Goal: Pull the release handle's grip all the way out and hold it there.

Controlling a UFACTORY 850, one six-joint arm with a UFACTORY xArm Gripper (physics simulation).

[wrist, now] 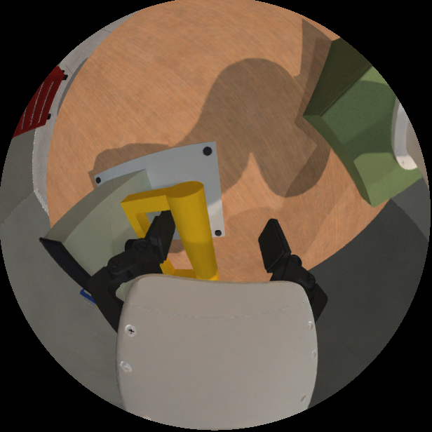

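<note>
The release handle is a yellow frame with a thick round grip bar (192,232), left of the middle of the wrist view. Its side arms run left to a grey-green housing (95,220) on a light grey base plate (182,165) with dark bolts. My gripper (221,222) is open, with nothing clamped in it. The grip bar lies between the two fingers, nearer the left one. The left fingertip overlaps the opening of the yellow frame, and the right finger stands apart from the bar over the table. The bar's lower end is partly hidden by the gripper body.
A green angular block (350,125) with a pale round part stands at the right on the wooden table (150,65). A red slotted object (40,105) is at the far left beyond the table's edge. A small blue item (88,296) shows at the lower left.
</note>
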